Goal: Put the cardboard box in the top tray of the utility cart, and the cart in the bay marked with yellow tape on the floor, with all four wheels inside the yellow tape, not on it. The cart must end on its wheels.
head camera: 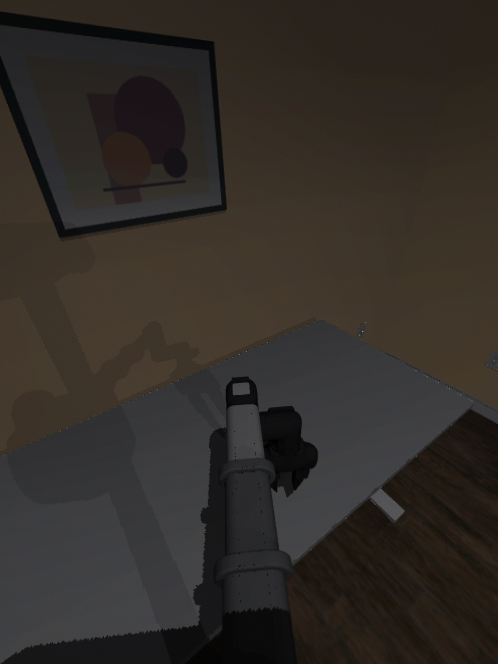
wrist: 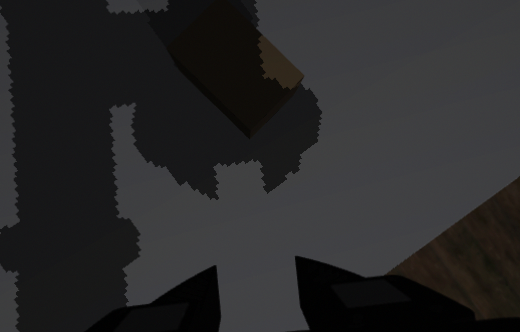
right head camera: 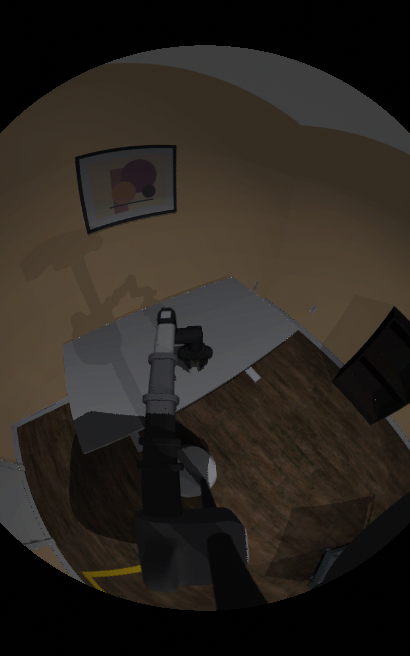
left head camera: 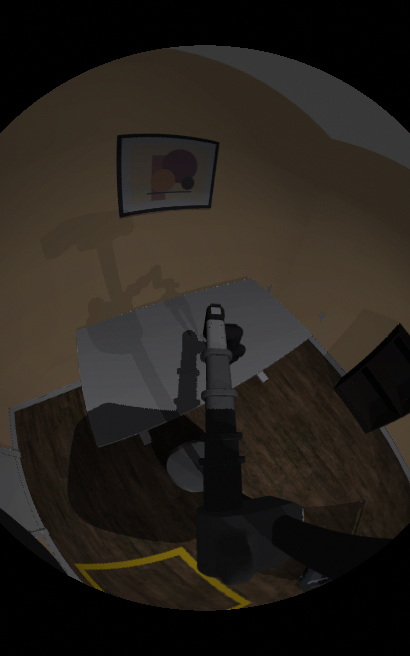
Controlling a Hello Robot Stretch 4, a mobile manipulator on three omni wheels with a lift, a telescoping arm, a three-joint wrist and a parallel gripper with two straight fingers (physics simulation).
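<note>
The small brown cardboard box [wrist: 225,70] lies on the white table [wrist: 425,110] [head camera: 364,391] [left head camera: 270,310] [right head camera: 250,317], mostly in shadow, at the top of the wrist view. The arm and wrist hide it in the head views. My gripper [wrist: 258,285] [head camera: 285,485] [right head camera: 194,369] is open and empty over the table; the box lies apart from the fingertips, beyond them in the wrist view. The yellow tape [left head camera: 132,560] [right head camera: 115,571] marks the floor at the bottom of both side head views, partly cut off. A grey edge at bottom right may be the cart; I cannot tell.
A dark shelf unit [left head camera: 381,391] [right head camera: 382,379] stands at the right wall. A white table foot [head camera: 387,505] [left head camera: 262,376] [right head camera: 253,374] sticks out below the table's front edge. A framed picture [head camera: 147,131] [left head camera: 167,175] [right head camera: 129,187] hangs on the wall behind the table.
</note>
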